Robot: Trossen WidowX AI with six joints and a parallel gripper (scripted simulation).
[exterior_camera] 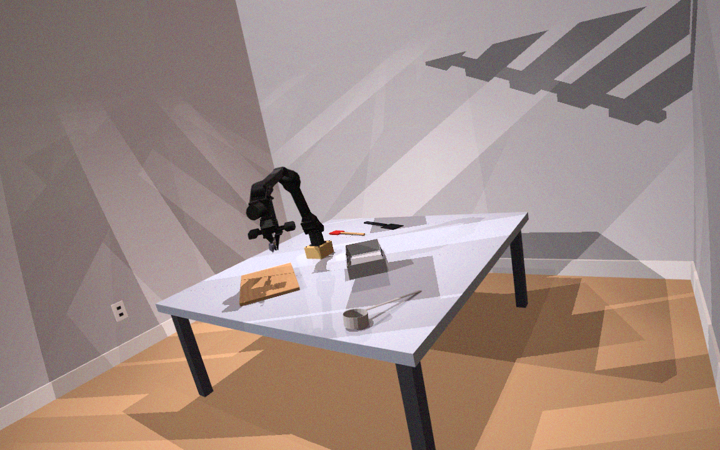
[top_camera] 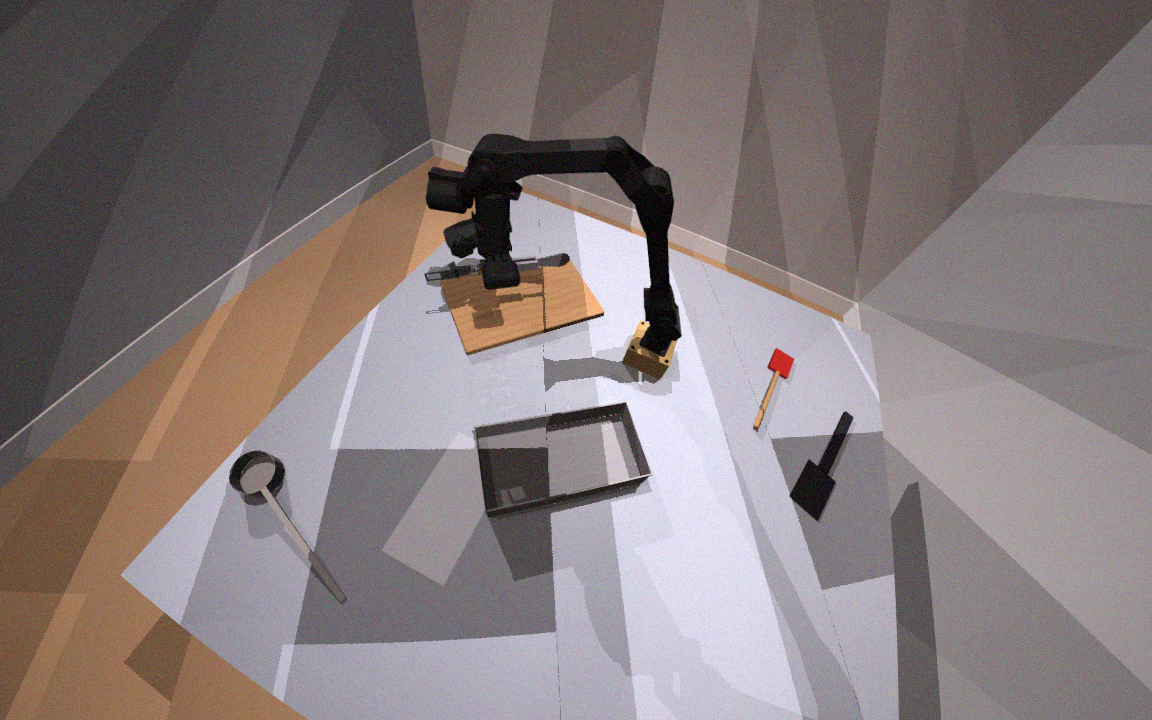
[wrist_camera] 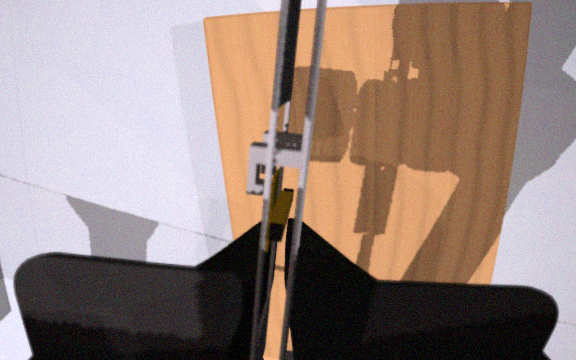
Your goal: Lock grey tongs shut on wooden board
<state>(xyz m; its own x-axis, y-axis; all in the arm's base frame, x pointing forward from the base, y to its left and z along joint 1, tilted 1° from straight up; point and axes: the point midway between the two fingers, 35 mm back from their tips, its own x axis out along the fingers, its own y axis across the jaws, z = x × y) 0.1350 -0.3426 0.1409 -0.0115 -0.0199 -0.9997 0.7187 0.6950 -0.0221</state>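
The yellow piece is 2 cm ahead of my gripper tip, 2 cm to the right of it and 4 cm above it. Round my gripper tip: wooden board 11 cm behind, 15 cm below; then black spatula 9 cm behind, 83 cm to the left, 15 cm below; then roasting tin 21 cm ahead, 28 cm to the left, 13 cm below.
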